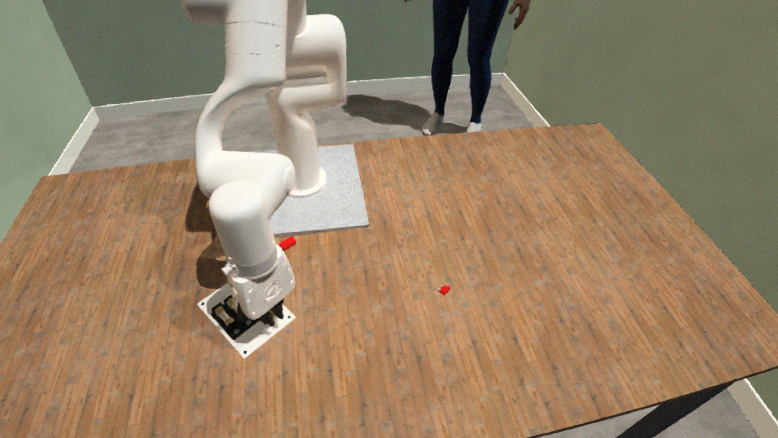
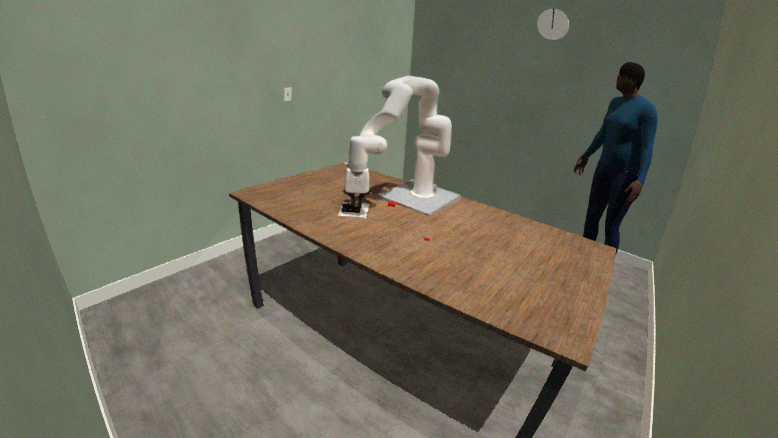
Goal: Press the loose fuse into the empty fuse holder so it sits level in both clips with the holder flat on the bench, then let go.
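Seen in the pictures: gripper, fingertip midpoint: (image 1: 273, 318) (image 2: 356, 206); arm's base at its link origin: (image 1: 302, 180) (image 2: 422, 193).
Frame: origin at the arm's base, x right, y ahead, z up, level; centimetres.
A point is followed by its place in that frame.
The fuse holder, a black block on a white square plate (image 1: 253, 340) {x 8.0, y 43.9, z -2.3 cm} (image 2: 361, 213) {x 4.5, y 38.0, z -2.3 cm}, lies flat at the table's near left. A cream and brass part (image 1: 220, 311) {x 14.3, y 38.9, z 0.7 cm} shows at the block's left end. My gripper (image 1: 271, 317) {x 3.5, y 42.2, z 2.3 cm} (image 2: 352, 204) {x 3.5, y 42.2, z 2.3 cm} points straight down onto the right part of the block. Its dark fingers stand close together and are shut on the fuse. The fingers and the hand hide most of the fuse, so I cannot tell how it sits in the clips.
A red cylinder (image 1: 287, 242) {x 2.5, y 20.6, z -0.8 cm} (image 2: 392, 203) {x 1.9, y 20.5, z -1.0 cm} lies by the grey base plate (image 1: 339, 204) {x -9.5, y 9.0, z -0.9 cm} (image 2: 426, 202) {x -7.9, y 6.8, z -0.7 cm}. A small red piece (image 1: 444, 289) {x -30.5, y 35.7, z -2.0 cm} (image 2: 426, 239) {x -30.9, y 36.3, z -2.1 cm} lies mid-table. A person (image 1: 470, 65) (image 2: 598, 195) stands beyond the far edge.
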